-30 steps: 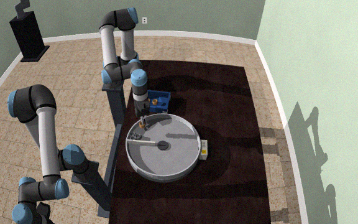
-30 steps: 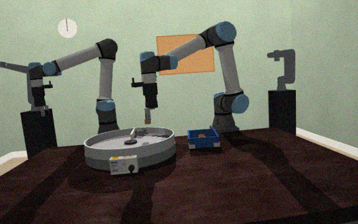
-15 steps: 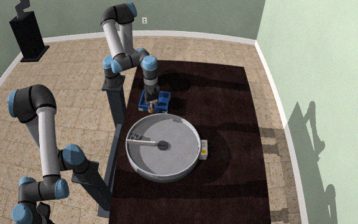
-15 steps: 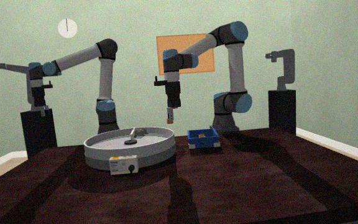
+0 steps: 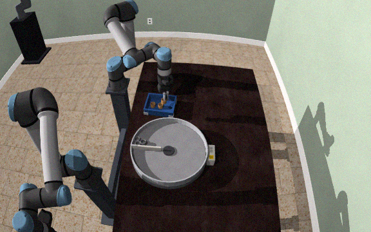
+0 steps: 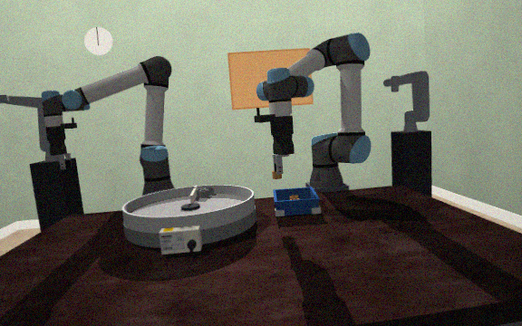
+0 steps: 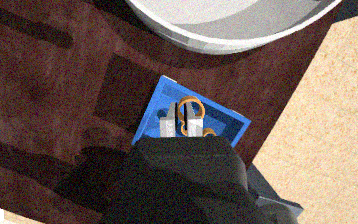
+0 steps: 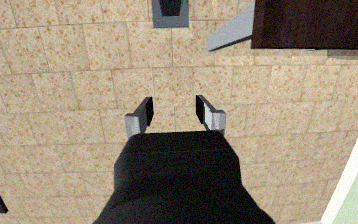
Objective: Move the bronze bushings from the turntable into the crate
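Observation:
Now: left hand 40 mm past the blue crate, 50 mm to the right of it and 130 mm above it.

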